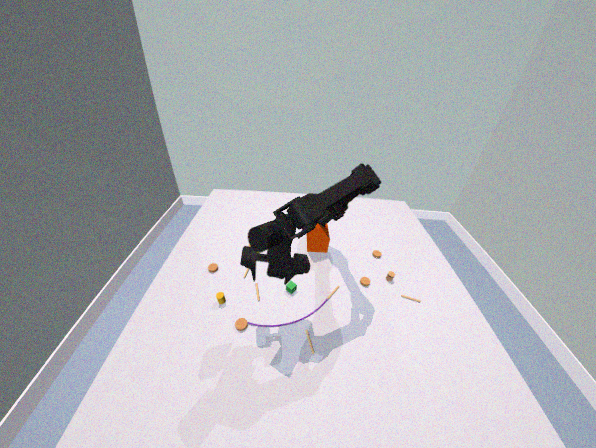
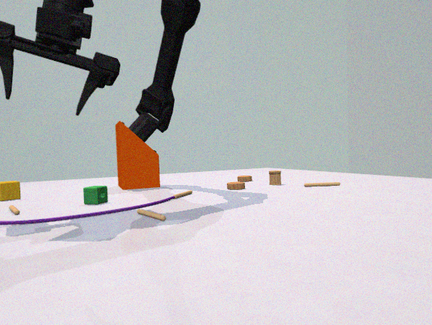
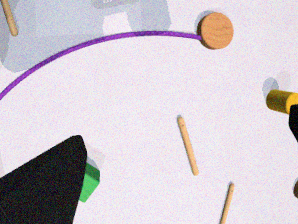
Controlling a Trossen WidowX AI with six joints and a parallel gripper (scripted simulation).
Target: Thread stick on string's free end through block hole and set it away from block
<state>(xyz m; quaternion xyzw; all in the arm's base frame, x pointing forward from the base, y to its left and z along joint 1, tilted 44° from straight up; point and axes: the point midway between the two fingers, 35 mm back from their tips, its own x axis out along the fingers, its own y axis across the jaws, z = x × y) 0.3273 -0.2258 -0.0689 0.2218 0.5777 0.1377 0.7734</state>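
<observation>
Now: gripper tip 8 cm past the green block, 8 cm to the right of it and 15 cm above it. The rest, counted from my gripper tip: yellow cylinder (4 cm behind, 17 cm to the right, 14 cm below); then loose stick (14 cm ahead, 12 cm to the left, 16 cm below); then round wooden button (5 cm ahead, 10 cm to the right, 15 cm below).
</observation>
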